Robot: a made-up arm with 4 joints.
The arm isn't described. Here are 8 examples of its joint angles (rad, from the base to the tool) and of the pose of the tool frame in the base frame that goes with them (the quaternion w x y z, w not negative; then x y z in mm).
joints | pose
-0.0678 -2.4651 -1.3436 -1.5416 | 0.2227 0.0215 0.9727 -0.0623 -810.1 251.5 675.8
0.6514 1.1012 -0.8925 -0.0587 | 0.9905 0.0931 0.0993 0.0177 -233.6 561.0 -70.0
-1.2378 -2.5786 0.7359 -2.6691 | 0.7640 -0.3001 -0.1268 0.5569 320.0 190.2 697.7
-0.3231 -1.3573 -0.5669 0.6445 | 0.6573 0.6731 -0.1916 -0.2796 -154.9 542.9 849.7
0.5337 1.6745 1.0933 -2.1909 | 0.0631 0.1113 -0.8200 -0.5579 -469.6 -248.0 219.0
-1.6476 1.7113 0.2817 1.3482 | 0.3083 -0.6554 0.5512 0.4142 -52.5 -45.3 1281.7
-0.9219 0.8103 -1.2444 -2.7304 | 0.4224 0.6251 -0.1591 0.6368 -321.3 684.4 764.5
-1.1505 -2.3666 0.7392 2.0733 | 0.0729 -0.2840 0.0290 0.9556 238.7 244.0 627.8
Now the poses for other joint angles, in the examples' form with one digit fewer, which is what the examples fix.
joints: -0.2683 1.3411 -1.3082 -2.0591
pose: 0.602 0.504 0.122 0.607 -502 648 419
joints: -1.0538 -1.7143 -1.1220 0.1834
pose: 0.553 0.737 -0.290 -0.258 33 361 1177
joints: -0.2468 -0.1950 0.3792 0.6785
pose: 0.935 -0.128 0.034 -0.328 -335 405 128
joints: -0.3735 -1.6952 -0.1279 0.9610
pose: 0.562 0.638 -0.191 -0.491 -35 482 823
